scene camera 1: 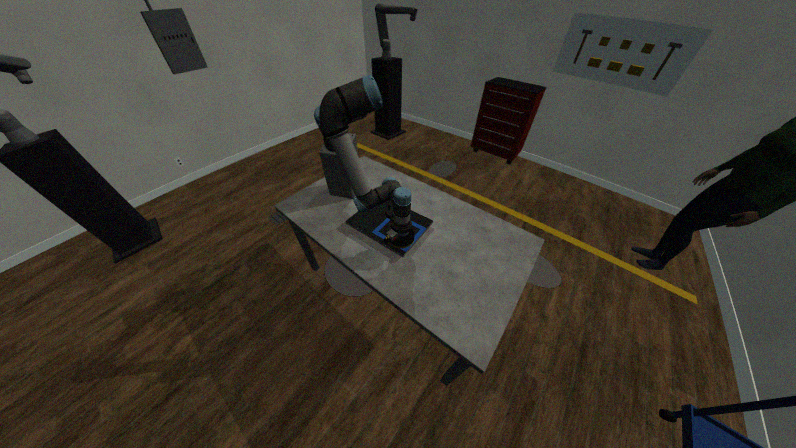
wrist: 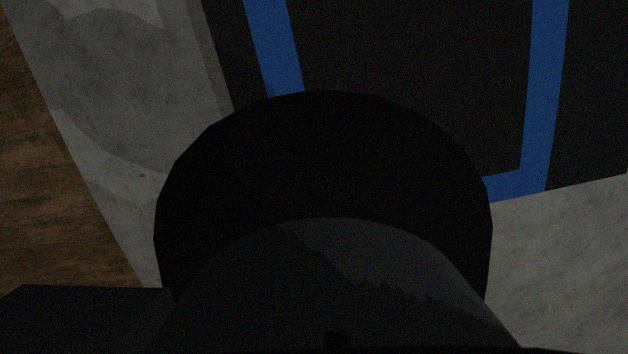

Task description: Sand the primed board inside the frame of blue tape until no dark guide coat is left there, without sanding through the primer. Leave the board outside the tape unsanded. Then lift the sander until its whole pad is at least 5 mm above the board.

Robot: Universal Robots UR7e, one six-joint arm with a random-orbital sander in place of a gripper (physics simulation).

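Places are measured from the arm's base along level axes (x down, y right, z back), in millimetres.
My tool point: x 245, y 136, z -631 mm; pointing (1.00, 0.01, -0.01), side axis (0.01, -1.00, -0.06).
Behind a point stands the place of what it marks.
The board (scene camera 1: 363,220) {x 305, y 146, z -353 mm} (wrist: 595,100) {x 304, y -70, z -585 mm} lies flat and dark on the table. Blue tape (scene camera 1: 378,232) {x 304, y 153, z -482 mm} (wrist: 542,100) {x 304, y -27, z -582 mm} frames part of it. My sander (scene camera 1: 402,235) (wrist: 325,155) is upright over the framed part, towards the board's near end. In the wrist view its round black pad covers the near left tape corner and part of the near strip. The board inside the tape beyond the pad looks dark. A small pale patch shows left of the sander in the scene view; I cannot tell what it is. The surface under the pad is hidden, and contact is not clear.
The grey table (scene camera 1: 462,289) {x 348, y 112, z -992 mm} (wrist: 560,280) {x 348, y -167, z -815 mm} extends beyond the board. My arm (scene camera 1: 352,164) {x -140, y 238, z -461 mm} reaches over from the table's far left end. A person (scene camera 1: 718,200) stands at the right, beyond the yellow floor line (scene camera 1: 590,247). A red tool cabinet (scene camera 1: 506,119) stands at the back.
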